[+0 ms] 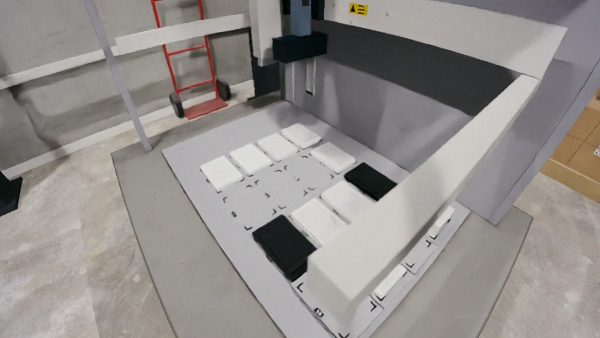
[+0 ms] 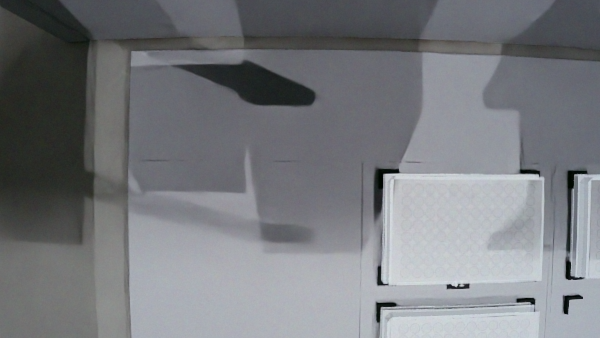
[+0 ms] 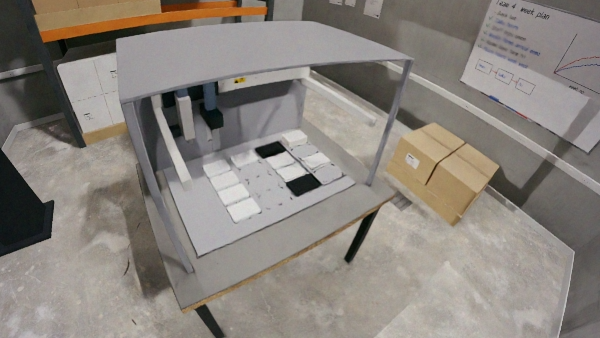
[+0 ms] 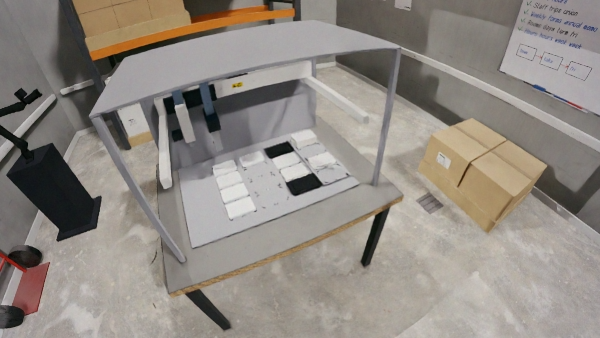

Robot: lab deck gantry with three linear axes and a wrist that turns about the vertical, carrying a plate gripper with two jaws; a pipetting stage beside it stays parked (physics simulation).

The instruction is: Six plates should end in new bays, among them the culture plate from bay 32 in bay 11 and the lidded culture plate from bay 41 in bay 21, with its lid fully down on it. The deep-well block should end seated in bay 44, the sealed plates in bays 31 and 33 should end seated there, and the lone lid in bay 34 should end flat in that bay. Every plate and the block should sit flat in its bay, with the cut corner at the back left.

Observation:
The pictures show: my gripper and a bay 41.

